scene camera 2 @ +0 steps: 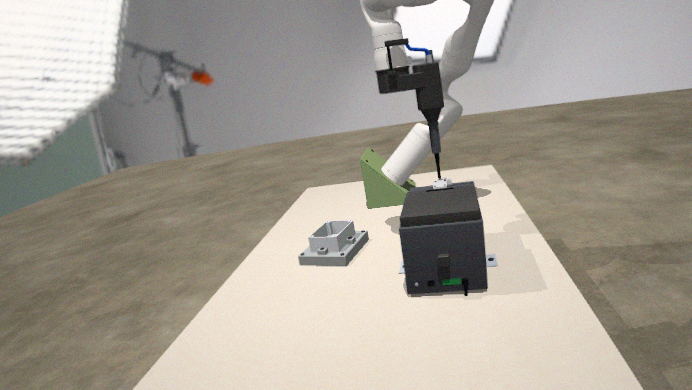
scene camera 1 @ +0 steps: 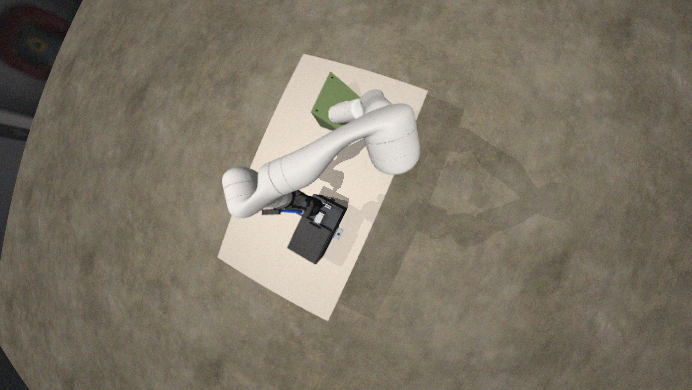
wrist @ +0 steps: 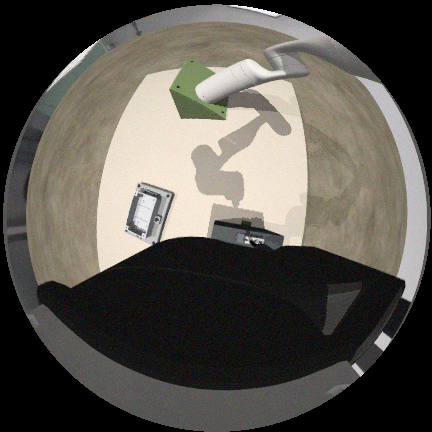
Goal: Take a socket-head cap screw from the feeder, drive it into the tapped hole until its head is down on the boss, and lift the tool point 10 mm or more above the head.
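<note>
The black screw feeder stands on the table with a small pale pick-up block at its far upper end. My screwdriver points down, slightly tilted, with its thin bit's tip at or just above that block; contact is unclear. In the wrist view the dark tip partly covers the block. No screw can be made out at the tip. The grey housing, with an open box, a flange and small bosses, lies apart from the feeder, left of it in scene camera 2. It is hidden in scene camera 1.
The green wedge mount carries the arm's base at the table's far end. The pale table bears it all. Light metal tabs stick out at the feeder's foot.
</note>
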